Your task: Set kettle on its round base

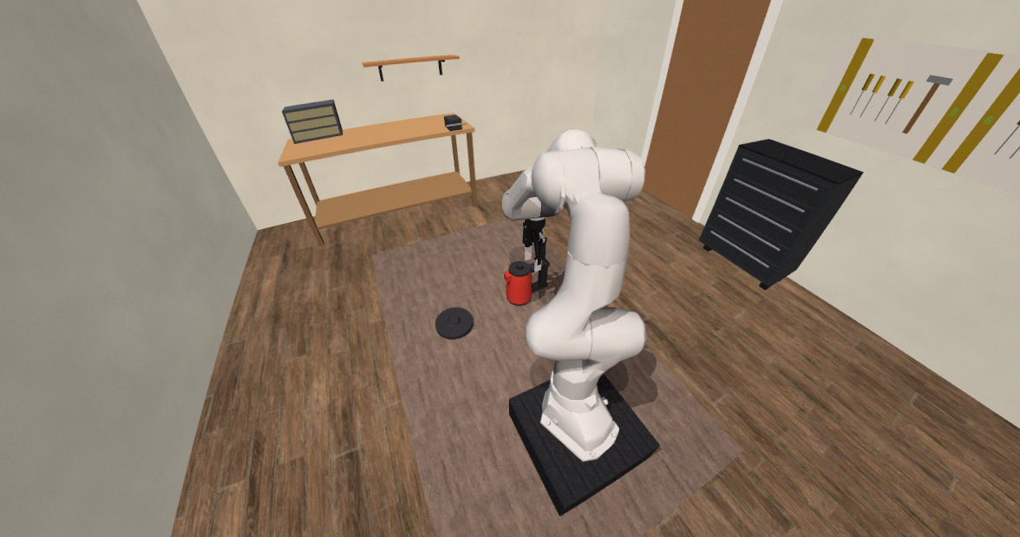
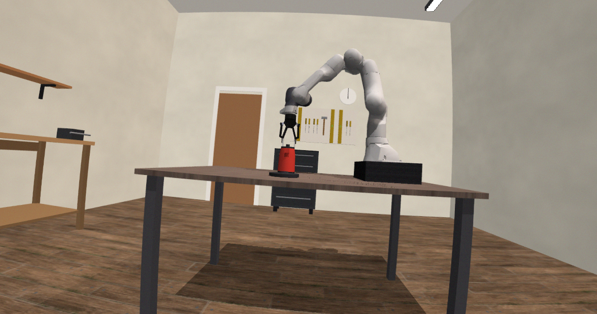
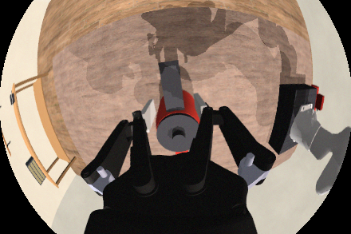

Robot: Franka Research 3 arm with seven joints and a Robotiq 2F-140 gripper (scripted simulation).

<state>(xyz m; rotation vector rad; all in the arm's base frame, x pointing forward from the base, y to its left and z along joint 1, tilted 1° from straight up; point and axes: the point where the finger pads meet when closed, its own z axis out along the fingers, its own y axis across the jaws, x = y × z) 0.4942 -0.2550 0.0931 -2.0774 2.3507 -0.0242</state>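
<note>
Now: hand 100 mm above the kettle and 30 mm to the right of it. Round my hand: round black base (360 mm to the left, 180 mm below, 30 mm ahead).
</note>
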